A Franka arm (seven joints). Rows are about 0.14 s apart.
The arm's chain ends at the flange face. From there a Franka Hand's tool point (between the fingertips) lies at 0.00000 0.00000 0.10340 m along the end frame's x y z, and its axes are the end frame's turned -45 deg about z.
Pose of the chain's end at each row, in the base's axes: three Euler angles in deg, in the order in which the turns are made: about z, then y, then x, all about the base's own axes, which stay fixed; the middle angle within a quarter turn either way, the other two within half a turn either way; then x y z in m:
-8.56 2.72 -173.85 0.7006 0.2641 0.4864
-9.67 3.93 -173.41 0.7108 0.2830 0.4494
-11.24 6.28 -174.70 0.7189 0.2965 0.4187
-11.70 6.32 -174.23 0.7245 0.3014 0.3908
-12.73 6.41 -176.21 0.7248 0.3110 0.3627
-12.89 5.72 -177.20 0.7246 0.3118 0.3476
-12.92 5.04 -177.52 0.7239 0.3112 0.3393
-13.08 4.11 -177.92 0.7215 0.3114 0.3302
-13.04 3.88 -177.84 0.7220 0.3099 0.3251
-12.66 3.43 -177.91 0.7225 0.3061 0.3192
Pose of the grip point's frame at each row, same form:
-53.56 2.72 -173.85 0.7055 0.2752 0.3837
-54.67 3.93 -173.41 0.7179 0.2948 0.3469
-56.24 6.28 -174.70 0.7302 0.3060 0.3164
-56.70 6.32 -174.23 0.7359 0.3117 0.2885
-57.73 6.41 -176.21 0.7363 0.3178 0.2602
-57.89 5.72 -177.20 0.7349 0.3168 0.2448
-57.92 5.04 -177.52 0.7330 0.3157 0.2364
-58.08 4.11 -177.92 0.7289 0.3151 0.2271
-58.04 3.88 -177.84 0.7290 0.3138 0.2220
-57.66 3.43 -177.91 0.7287 0.3099 0.2161

